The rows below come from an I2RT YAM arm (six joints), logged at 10 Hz.
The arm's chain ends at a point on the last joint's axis. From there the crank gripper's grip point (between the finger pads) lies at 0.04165 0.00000 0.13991 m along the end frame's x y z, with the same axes.
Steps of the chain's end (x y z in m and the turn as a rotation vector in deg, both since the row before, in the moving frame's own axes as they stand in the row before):
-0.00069, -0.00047, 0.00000, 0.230, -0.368, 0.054
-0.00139, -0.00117, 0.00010, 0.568, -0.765, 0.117
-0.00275, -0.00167, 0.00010, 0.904, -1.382, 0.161
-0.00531, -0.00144, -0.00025, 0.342, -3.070, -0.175
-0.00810, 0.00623, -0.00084, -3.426, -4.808, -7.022
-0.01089, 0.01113, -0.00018, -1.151, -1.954, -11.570
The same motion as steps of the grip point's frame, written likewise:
-0.00159, -0.00099, 0.00026, 0.230, -0.368, 0.054
-0.00326, -0.00248, 0.00064, 0.568, -0.765, 0.117
-0.00613, -0.00377, 0.00105, 0.904, -1.382, 0.161
-0.01286, -0.00240, 0.00178, 0.342, -3.070, -0.175
-0.01974, 0.01030, 0.00205, -3.426, -4.808, -7.022
-0.01622, 0.00606, 0.00121, -1.151, -1.954, -11.570

